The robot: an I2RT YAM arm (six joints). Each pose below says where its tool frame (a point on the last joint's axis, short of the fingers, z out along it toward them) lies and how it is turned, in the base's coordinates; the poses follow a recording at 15 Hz.
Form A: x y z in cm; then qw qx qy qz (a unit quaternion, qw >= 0).
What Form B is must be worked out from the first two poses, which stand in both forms.
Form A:
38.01, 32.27, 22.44, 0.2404, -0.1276, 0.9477, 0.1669
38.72, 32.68, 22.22, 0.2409, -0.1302, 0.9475, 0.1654
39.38, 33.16, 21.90, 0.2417, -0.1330, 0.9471, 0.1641
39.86, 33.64, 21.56, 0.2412, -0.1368, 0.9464, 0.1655
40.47, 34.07, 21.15, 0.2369, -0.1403, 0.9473, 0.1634
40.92, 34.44, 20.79, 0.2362, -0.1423, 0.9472, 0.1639
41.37, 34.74, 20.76, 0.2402, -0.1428, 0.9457, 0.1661
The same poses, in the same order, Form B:
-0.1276, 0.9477, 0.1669, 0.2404, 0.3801, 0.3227, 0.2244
-0.1302, 0.9475, 0.1654, 0.2409, 0.3872, 0.3268, 0.2222
-0.1330, 0.9471, 0.1641, 0.2417, 0.3938, 0.3316, 0.2190
-0.1368, 0.9464, 0.1655, 0.2412, 0.3986, 0.3364, 0.2156
-0.1403, 0.9473, 0.1634, 0.2369, 0.4047, 0.3407, 0.2115
-0.1423, 0.9472, 0.1639, 0.2362, 0.4092, 0.3444, 0.2079
-0.1428, 0.9457, 0.1661, 0.2402, 0.4137, 0.3474, 0.2076

